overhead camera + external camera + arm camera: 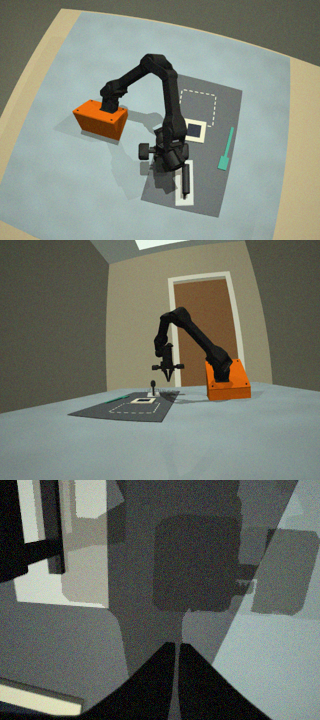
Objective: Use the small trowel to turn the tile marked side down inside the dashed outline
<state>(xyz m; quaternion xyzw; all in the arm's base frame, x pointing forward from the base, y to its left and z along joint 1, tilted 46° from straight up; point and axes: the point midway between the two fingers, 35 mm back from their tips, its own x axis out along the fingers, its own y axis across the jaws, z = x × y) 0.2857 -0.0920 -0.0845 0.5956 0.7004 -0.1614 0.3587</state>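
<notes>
Right now the trowel is 12 cm ahead of my gripper tip, 7 cm to the right of it and 4 cm below it. The rest, counted from my gripper tip: tile: 19 cm to the left, 8 cm below, 8 cm ahead; then teal tool: 25 cm ahead, 13 cm to the left, 8 cm below; then dark mat: 15 cm to the left, 11 cm ahead, 10 cm below.
</notes>
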